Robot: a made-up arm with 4 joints.
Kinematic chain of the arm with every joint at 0, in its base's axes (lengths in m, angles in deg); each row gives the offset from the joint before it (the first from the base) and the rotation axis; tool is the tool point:
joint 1: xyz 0 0 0.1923 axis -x
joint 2: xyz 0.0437 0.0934 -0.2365 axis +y
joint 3: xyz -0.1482 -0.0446 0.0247 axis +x
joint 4: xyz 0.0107 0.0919 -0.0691 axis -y
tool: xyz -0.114 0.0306 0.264
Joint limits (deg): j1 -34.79..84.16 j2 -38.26..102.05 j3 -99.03..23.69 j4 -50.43..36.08
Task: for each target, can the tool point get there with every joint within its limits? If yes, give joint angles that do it. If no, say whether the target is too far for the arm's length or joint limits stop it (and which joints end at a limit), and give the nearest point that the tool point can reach.
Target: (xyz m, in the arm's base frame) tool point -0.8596 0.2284 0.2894
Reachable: no: too far | nearest point -0.3592 0.1944 0.1403 | short by 0.523 m
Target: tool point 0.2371 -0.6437 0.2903
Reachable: no: joint limits stop it (at a limit: joint 1, joint 2, joint 3, joint 4) | nearest point 0.2848 -0.2710 0.0783 | short by 0.431 m
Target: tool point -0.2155 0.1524 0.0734
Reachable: yes | joints 41.83 18.99 -8.97 17.69
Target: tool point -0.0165 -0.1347 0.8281
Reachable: no: joint limits stop it (at a limit: joint 1, joint 4) | nearest point 0.0143 0.0155 0.4122 | short by 0.443 m
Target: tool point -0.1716 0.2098 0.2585
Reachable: yes | joints -2.01 46.73 -34.56 28.16
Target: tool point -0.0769 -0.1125 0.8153
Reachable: no: joint limits stop it (at a limit: joint 1, joint 4) | nearest point -0.0162 0.0234 0.4115 | short by 0.430 m
